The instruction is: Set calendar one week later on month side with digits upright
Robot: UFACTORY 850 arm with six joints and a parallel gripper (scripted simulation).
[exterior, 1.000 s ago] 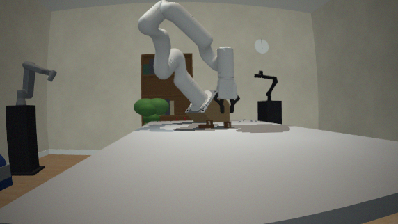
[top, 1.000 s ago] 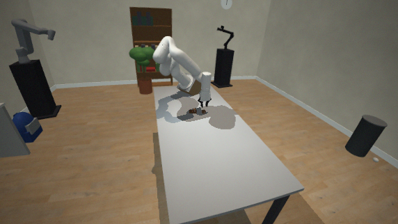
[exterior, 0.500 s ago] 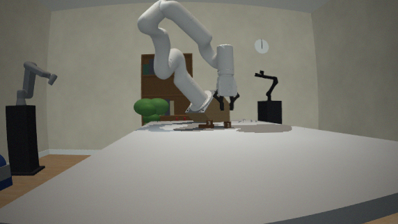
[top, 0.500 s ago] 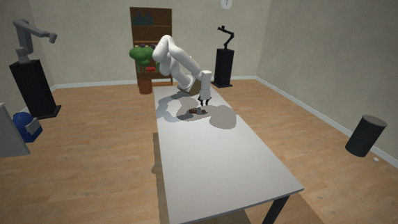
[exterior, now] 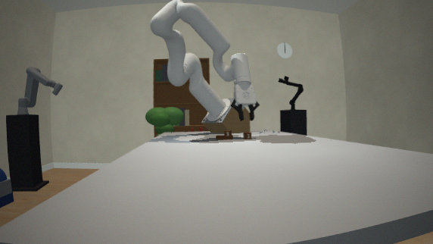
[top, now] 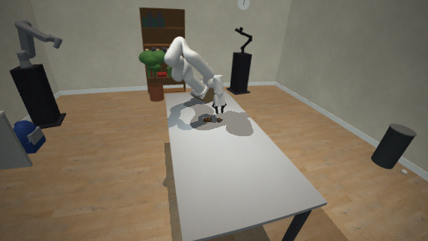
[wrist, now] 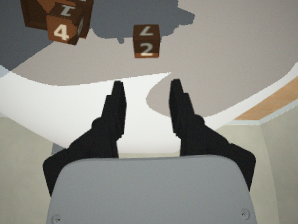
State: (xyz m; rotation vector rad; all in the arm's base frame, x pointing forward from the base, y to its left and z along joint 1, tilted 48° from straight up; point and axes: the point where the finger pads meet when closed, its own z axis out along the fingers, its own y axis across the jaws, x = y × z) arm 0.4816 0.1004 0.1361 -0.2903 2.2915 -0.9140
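The brown cube is 9 cm below my hand. Also, from my hand: tray (10 cm below, 9 cm to the right, 5 cm behind).
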